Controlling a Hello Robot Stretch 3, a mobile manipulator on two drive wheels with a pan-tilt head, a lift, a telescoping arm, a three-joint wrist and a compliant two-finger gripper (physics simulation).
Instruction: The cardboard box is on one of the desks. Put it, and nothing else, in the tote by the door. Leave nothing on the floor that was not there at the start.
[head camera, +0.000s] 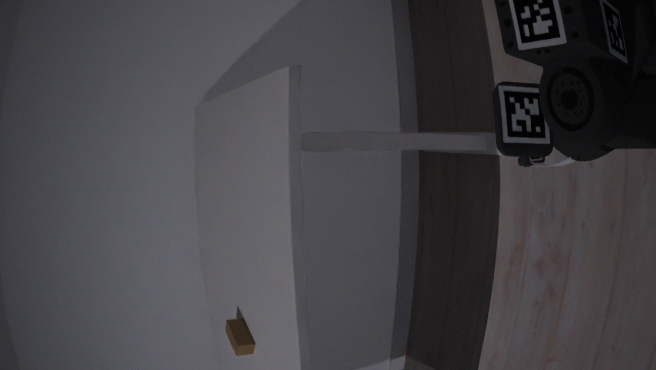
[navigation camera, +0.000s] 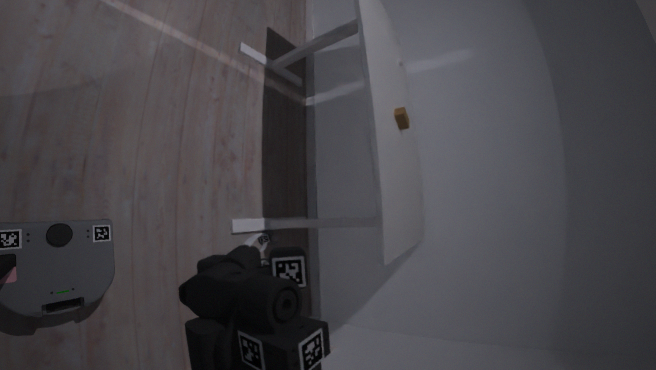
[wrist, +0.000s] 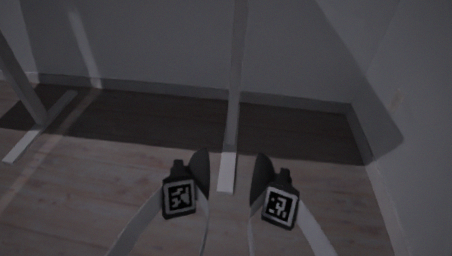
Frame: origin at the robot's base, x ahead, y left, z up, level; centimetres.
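Seen in the pictures: gripper, fingertip midpoint: (navigation camera: 271, 248); robot's base, link origin: (navigation camera: 60, 233).
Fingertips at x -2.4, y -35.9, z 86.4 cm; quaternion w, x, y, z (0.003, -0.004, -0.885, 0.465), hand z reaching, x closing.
Pixels of each thing's top centre, then the offset from my fingertips to it. "*": a spot on its surface instead. Level surfaces: height alone.
- brown cardboard box, top centre: (head camera: 231, 338) (navigation camera: 406, 117) dy -77.5, dx +49.0, dz +13.6 cm
- white desk, surface height: dz +8.6 cm
- second desk leg, surface spot: (navigation camera: 320, 42) * dy -83.2, dx +121.1, dz -37.0 cm
The brown cardboard box (head camera: 240, 337) (navigation camera: 401, 118) lies on the white desk (head camera: 245, 200) (navigation camera: 400, 190), well in from the desk's near end in the navigation view. The box does not show in the wrist view. My gripper (wrist: 230, 168) is open and empty, with its two dark fingertips apart. It is lower than the desk top, out in front of the desk's leg (wrist: 234, 110), whose foot shows between and beyond the fingertips. In the head and navigation views the wrist hides most of the gripper. The tote does not show in these views.
A second desk leg (navigation camera: 320, 42) (wrist: 22, 82) with its foot stands farther along. A wall (head camera: 100, 175) (navigation camera: 490, 200) runs behind the desk, and a side wall (wrist: 420, 150) meets it at right in the wrist view. My grey base (navigation camera: 60, 265) is at the navigation view's lower left.
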